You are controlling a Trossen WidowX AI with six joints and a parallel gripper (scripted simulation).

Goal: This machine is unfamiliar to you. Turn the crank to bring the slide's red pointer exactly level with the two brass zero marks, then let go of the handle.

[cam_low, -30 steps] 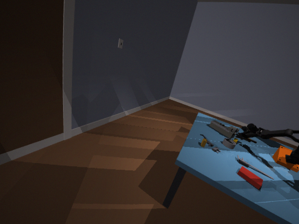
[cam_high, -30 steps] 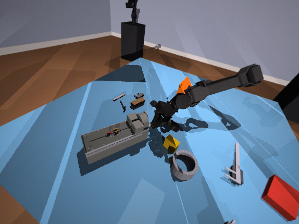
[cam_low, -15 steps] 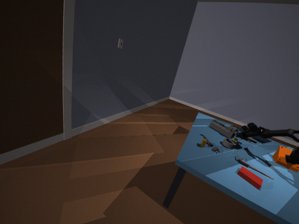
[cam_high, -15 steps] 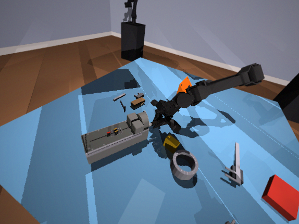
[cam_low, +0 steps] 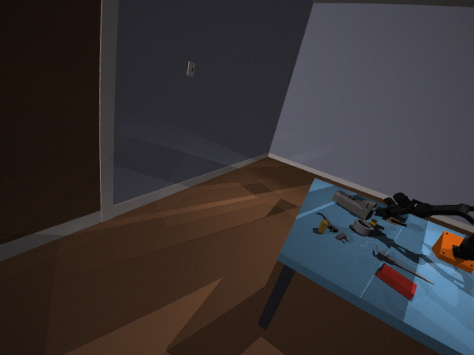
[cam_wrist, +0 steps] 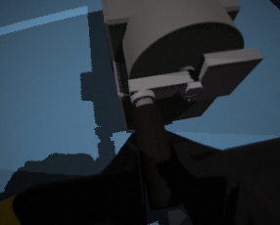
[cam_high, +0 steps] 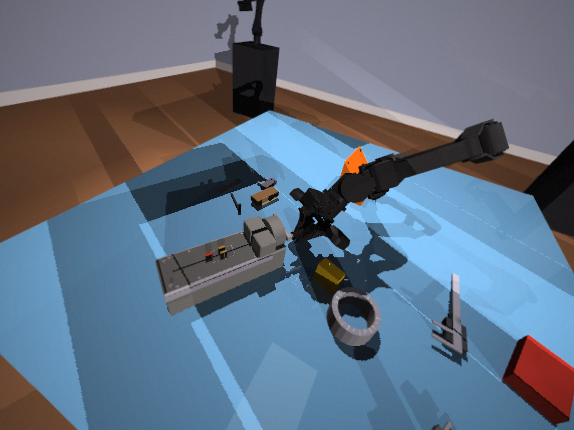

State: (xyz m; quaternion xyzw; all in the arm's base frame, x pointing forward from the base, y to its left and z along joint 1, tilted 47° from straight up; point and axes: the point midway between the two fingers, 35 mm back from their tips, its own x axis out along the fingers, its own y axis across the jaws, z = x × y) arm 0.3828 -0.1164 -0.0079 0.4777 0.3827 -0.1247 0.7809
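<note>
My gripper tip is 3 cm short of the yellow block, 11 cm to the right of it and 3 cm above it. From my gripper tip the other things lie so: dark crank handle 1 cm behind, 1 cm to the left, 3 cm above; red pointer 15 cm ahead, 13 cm to the right, 2 cm above; brown block 17 cm behind, 16 cm to the right, 5 cm below.
</note>
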